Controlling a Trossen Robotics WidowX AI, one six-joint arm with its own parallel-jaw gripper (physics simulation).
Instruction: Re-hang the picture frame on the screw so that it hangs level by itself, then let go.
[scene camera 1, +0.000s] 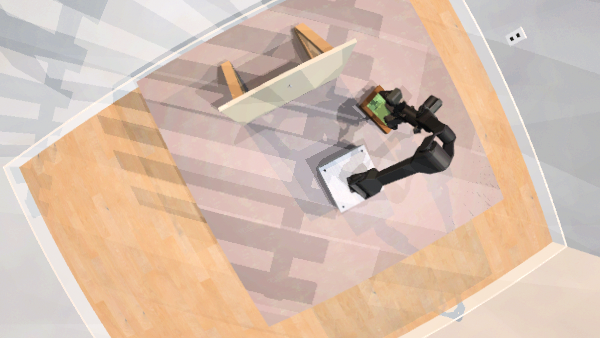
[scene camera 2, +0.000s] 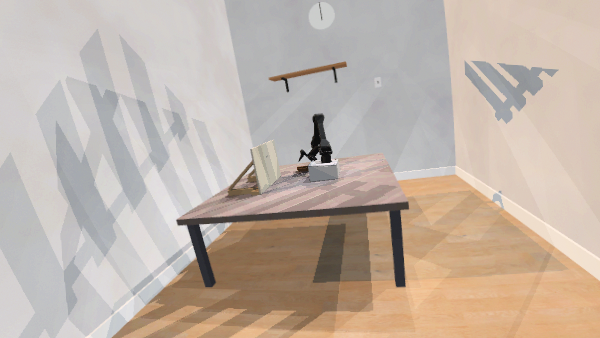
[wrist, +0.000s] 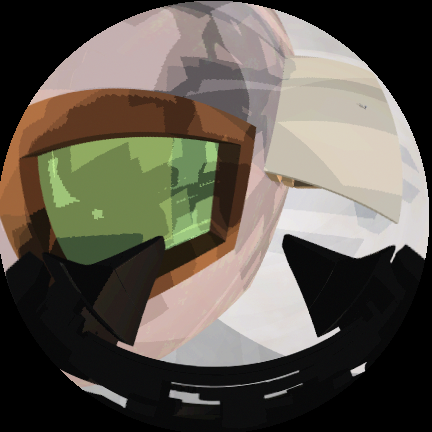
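Pixels of known places: gripper, fingertip midpoint: (scene camera 1: 382, 98) (scene camera 2: 302, 164) (wrist: 225, 241); arm's base at its link origin: (scene camera 1: 356, 183) (scene camera 2: 326, 162).
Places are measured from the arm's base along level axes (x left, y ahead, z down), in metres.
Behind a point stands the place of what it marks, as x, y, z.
Note:
The picture frame (scene camera 1: 385, 128) {-0.211, 0.167, 0.076} (scene camera 2: 302, 169) {-0.149, 0.263, 0.074} (wrist: 130, 112), brown wood around a green picture, lies on the table with its picture side up. My gripper (scene camera 1: 387, 108) {-0.231, 0.292, 0.053} (scene camera 2: 301, 156) {-0.231, 0.292, 0.053} (wrist: 225, 241) {-0.231, 0.292, 0.053} is open and empty. It is over the frame's edge in scene camera 1's view; in the wrist view one finger overlaps the frame's lower edge and the other is off to its right. The small screw (scene camera 1: 289, 86) {0.133, 0.402, -0.119} (scene camera 2: 267, 156) {0.132, 0.402, -0.119} (wrist: 362, 106) {0.129, 0.403, -0.113} sticks out of the upright cream board (scene camera 1: 320, 72) {0.013, 0.429, -0.081} (scene camera 2: 264, 172) {0.235, 0.393, -0.015} (wrist: 340, 130) {0.032, 0.426, -0.042}, with no frame on it. The frame's back is hidden.
Two wooden braces (scene camera 1: 231, 80) {0.328, 0.519, -0.045} (scene camera 1: 311, 40) {-0.003, 0.569, -0.045} stand behind the board. The arm's white base block (scene camera 1: 340, 172) {0.047, 0.060, -0.006} (scene camera 2: 322, 173) {0.108, 0.008, 0.056} stands on the table (scene camera 1: 280, 240) {0.375, -0.155, 0.105} (scene camera 2: 350, 200) {0.529, -0.263, 0.105}, near the frame. A wooden shelf (scene camera 2: 307, 71) is on the far wall, beyond the table.

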